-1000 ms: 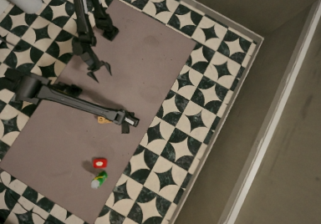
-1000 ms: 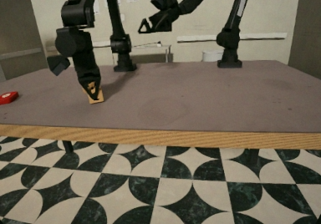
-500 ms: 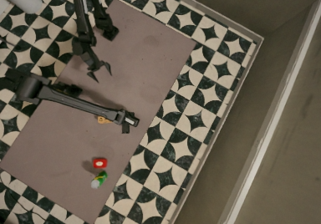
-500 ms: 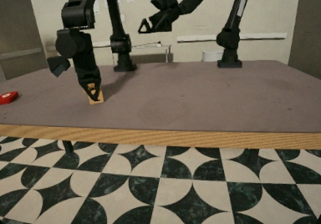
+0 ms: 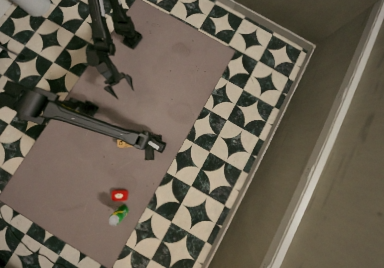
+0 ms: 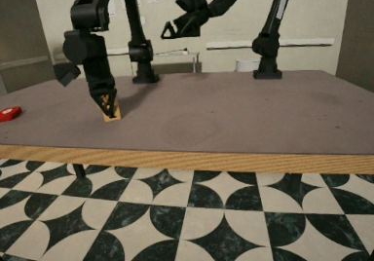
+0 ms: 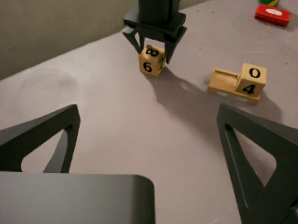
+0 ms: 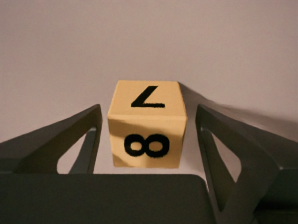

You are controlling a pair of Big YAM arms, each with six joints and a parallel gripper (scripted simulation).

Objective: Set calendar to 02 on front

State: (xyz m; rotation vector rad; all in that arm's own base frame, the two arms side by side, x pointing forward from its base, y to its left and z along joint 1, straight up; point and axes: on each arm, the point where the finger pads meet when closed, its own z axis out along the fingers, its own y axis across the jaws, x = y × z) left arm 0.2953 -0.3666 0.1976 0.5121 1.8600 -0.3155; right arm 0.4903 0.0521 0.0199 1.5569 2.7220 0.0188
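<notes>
Right now my right hand is 17 cm past the cube and 11 cm to the left of it. From my right hand the other things lie so: wooden tray (15 cm behind, 9 cm to the right, 2 cm below); red block (4 cm behind, 39 cm to the right, 1 cm below); white bottle (3 cm ahead, 47 cm to the right, 3 cm above).
</notes>
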